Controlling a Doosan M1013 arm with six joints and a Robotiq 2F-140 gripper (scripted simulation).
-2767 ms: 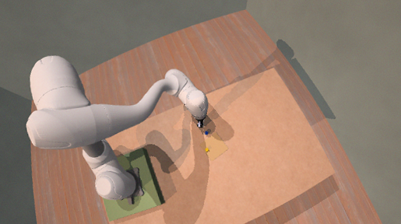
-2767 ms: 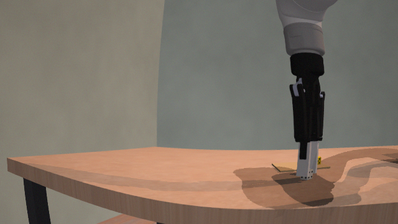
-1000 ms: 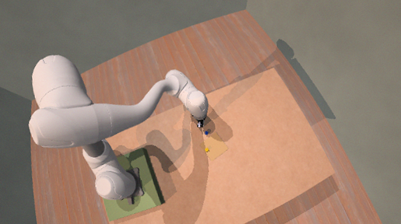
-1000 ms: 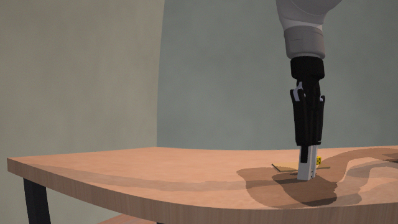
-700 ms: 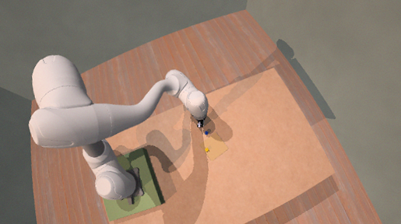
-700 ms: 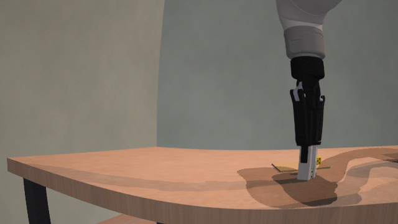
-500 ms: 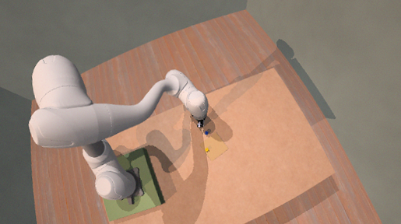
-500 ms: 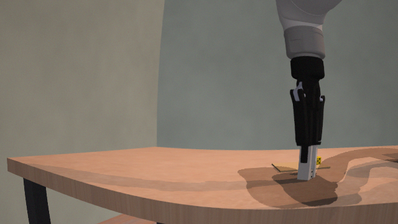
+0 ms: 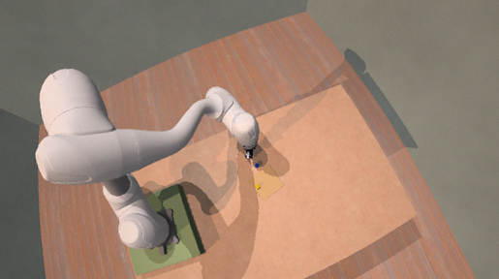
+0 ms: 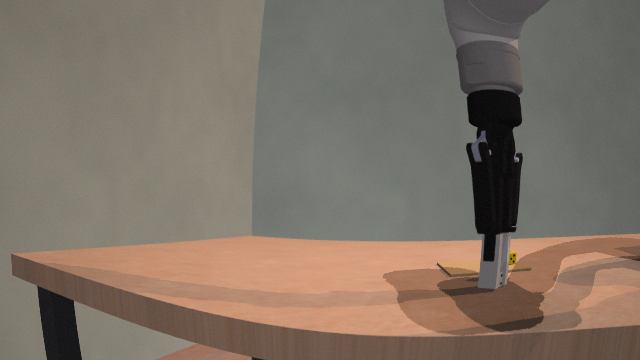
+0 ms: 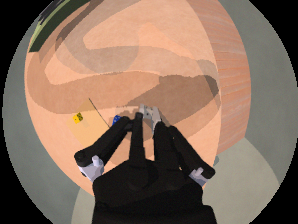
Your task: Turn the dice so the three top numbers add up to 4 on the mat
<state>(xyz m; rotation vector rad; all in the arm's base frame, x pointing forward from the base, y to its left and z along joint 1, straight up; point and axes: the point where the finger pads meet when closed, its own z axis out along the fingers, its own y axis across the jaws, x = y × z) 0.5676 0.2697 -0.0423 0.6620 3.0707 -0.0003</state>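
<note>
Now: the tan mat 30 mm ahead of my hand, 170 mm to the right of it and 30 mm below it. Also, from my hand: yellow die: 20 mm behind, 180 mm to the right, 20 mm below; then blue die: 10 mm ahead, 70 mm to the right, 30 mm below; then white die: 20 mm below.
</note>
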